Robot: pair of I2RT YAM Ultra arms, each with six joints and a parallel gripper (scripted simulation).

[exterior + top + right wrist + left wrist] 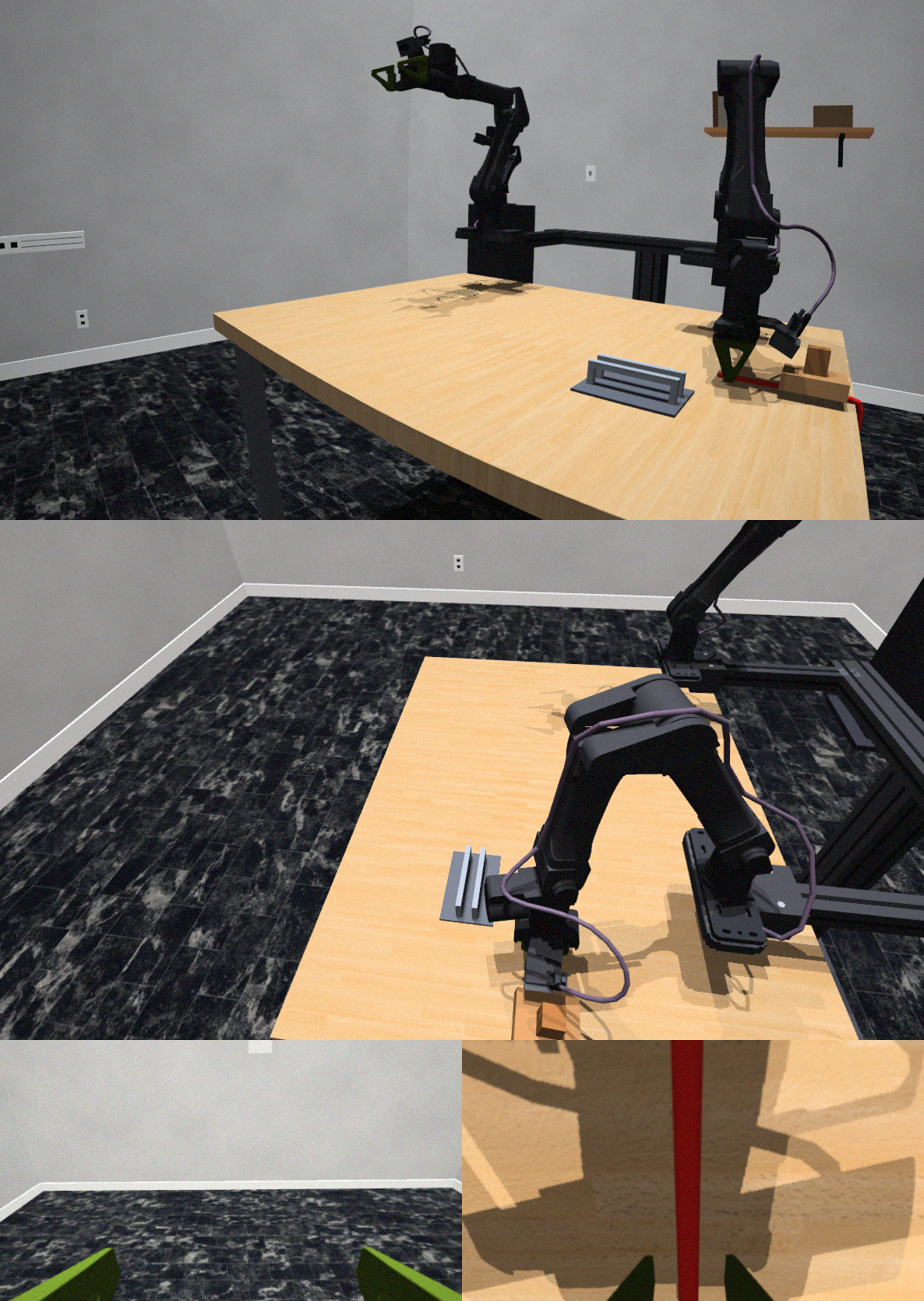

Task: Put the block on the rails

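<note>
Now: the brown block 2 cm behind my left hand, 13 cm to the left of it and 3 cm above it. From my left hand the other things lie so: grey rack (15 cm ahead, 11 cm to the right, 1 cm above).
</note>
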